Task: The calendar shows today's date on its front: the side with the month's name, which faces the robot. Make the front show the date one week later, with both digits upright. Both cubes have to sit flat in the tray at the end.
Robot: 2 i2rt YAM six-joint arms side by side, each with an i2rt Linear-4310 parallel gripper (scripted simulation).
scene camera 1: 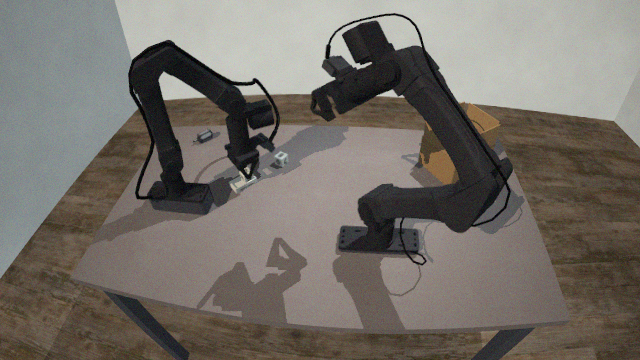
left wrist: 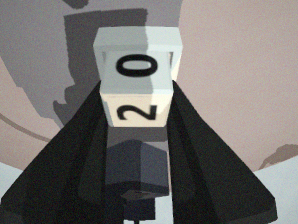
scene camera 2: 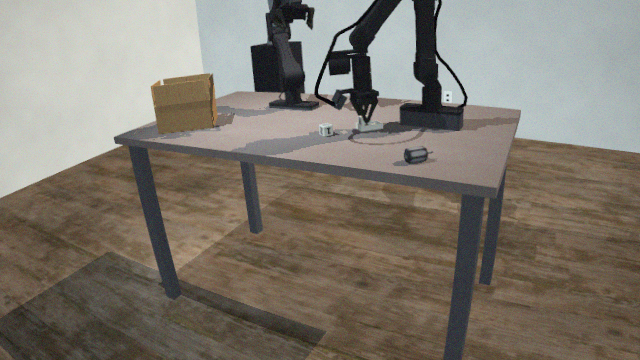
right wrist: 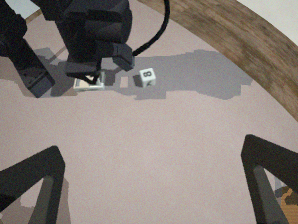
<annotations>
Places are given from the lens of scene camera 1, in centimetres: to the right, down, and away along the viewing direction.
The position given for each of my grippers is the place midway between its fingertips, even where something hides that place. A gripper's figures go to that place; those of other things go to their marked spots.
my left gripper [scene camera 1: 246, 175]: -22, -1, 102
my right gripper [scene camera 1: 328, 101]: 2, -17, 74
cardboard box [scene camera 1: 433, 156]: 34, -7, 99
</annotations>
